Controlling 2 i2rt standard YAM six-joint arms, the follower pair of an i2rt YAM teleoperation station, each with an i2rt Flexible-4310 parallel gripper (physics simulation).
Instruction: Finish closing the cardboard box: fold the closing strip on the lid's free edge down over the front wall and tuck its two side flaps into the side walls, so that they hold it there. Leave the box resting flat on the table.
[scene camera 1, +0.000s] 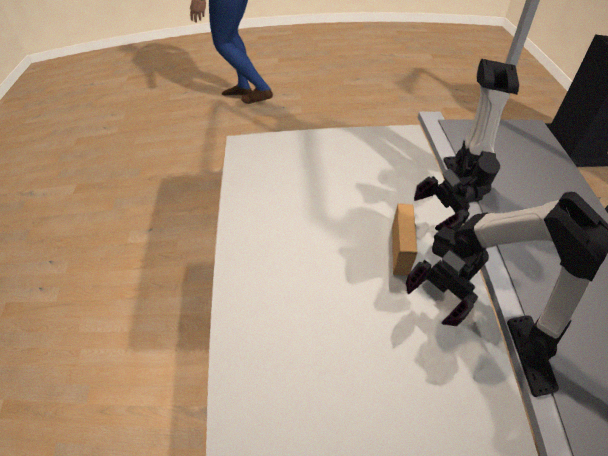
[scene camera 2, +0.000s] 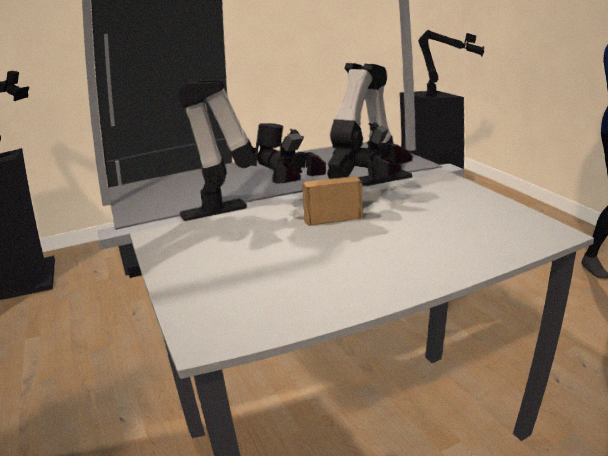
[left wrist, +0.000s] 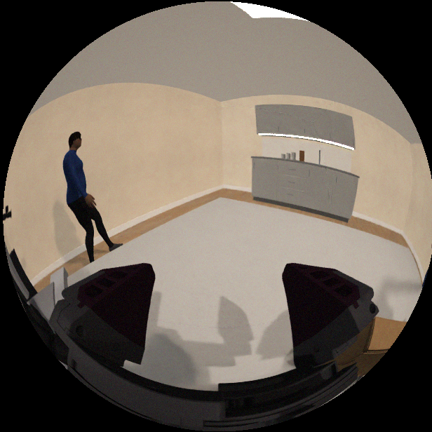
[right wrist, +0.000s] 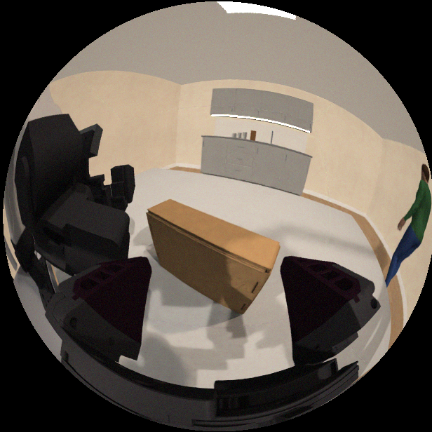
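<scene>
The cardboard box (scene camera 1: 406, 230) (scene camera 2: 334, 201) (left wrist: 389, 334) (right wrist: 210, 250) stands upright on a narrow side on the table (scene camera 1: 300, 325) (scene camera 2: 350, 280), its broad faces vertical. In the right wrist view a layered seam runs along its upper long edge, and small dark slots show at its near end. I cannot tell the closing strip or side flaps apart. My right gripper (scene camera 1: 439, 204) (right wrist: 214, 266) is open and empty, on the robot's side of the box, which shows beyond and between its fingertips. My left gripper (scene camera 1: 438, 295) (left wrist: 218, 273) is open and empty beside the box's lower end in scene camera 1.
The two grippers are close together; the left arm's dark wrist parts (right wrist: 75, 200) show at the left in the right wrist view. A metal rail (scene camera 1: 500, 280) runs along the robot's side of the table. A person (scene camera 1: 232, 45) stands beyond the table.
</scene>
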